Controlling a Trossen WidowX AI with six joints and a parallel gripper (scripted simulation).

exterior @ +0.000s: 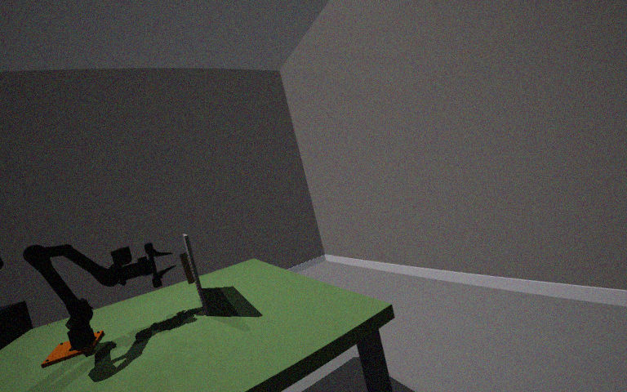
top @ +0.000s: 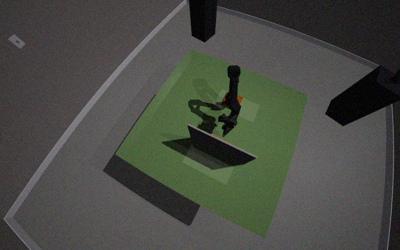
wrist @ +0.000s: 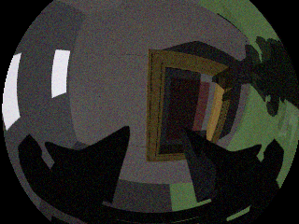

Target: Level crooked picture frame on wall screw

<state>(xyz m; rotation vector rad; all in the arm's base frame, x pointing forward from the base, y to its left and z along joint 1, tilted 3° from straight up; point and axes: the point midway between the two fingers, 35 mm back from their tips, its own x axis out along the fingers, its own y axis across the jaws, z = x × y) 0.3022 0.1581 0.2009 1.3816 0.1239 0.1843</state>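
My gripper tip is 5 cm short of the picture frame and 5 cm above it. The rest, counted from my gripper tip: wall panel 6 cm ahead, 1 cm to the left, 6 cm below.
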